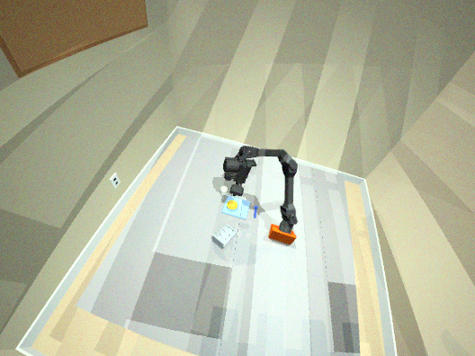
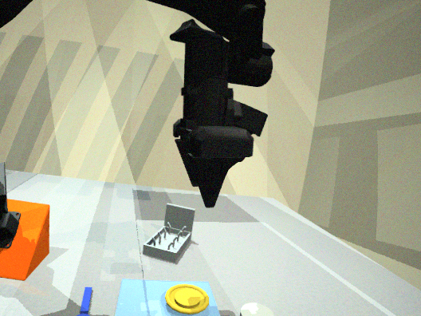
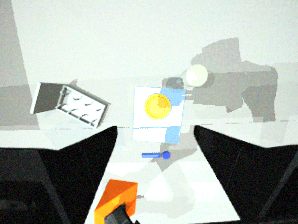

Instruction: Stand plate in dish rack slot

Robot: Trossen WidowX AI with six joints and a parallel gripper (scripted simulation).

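Right now the yellow plate is 16 cm below my gripper tip and 1 cm to the right of it. Also, from my gripper tip: blue spoon: 18 cm below, 15 cm behind, 2 cm to the right; then white cup: 15 cm below, 8 cm to the right, 8 cm ahead; then light blue mat: 18 cm below, 3 cm behind, 1 cm to the right.
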